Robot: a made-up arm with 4 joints.
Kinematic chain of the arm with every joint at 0, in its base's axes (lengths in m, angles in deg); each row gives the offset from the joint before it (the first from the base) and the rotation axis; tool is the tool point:
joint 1: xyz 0 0 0.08 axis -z
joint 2: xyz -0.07 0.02 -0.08 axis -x
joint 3: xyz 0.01 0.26 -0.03 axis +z
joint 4: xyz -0.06 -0.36 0 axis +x
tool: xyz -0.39 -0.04 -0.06
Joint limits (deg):
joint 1: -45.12..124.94
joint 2: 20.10..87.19
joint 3: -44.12..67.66
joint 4: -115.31..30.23
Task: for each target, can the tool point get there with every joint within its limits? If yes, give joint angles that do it. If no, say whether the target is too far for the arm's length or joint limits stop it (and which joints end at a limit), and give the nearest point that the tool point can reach.
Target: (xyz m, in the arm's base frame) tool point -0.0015 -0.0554 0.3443
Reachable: yes | joints 53.20 80.06 56.45 -86.18
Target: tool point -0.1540 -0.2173 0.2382
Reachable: yes | joints 19.56 45.21 45.03 -57.70
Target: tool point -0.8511 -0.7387 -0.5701
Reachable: no: too far | nearest point -0.5122 -0.4431 -0.2792 | short by 0.536 m
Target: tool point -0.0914 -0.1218 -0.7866
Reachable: no: joint limits stop it (at a limit: joint 1, joint 3, joint 4) | nearest point -0.4513 -0.4491 -0.3275 | short by 0.669 m
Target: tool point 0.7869 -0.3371 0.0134
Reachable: no: joint limits stop it (at a limit: joint 2, joint 3) | nearest point 0.3129 -0.1341 0.0508 | short by 0.517 m
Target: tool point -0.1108 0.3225 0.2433
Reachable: yes | joints 103.36 50.60 24.95 -79.28
